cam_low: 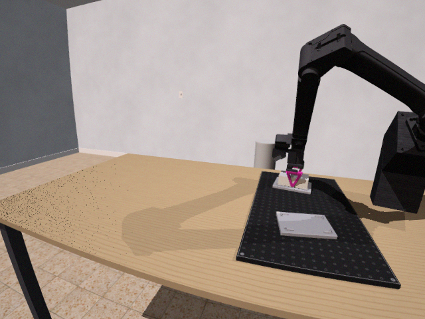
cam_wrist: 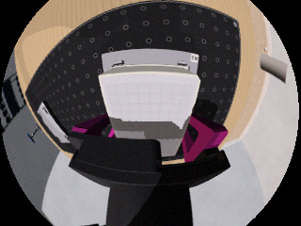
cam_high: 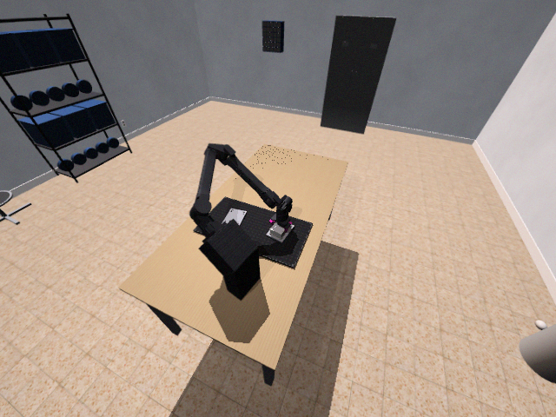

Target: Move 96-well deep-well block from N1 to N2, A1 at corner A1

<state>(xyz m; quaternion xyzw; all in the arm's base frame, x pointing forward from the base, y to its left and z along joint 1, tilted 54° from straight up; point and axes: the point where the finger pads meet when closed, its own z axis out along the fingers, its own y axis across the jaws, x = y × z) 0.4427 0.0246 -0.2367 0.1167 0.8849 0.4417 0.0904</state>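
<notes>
Now: hand 10 mm below the white deep-well block.
</notes>
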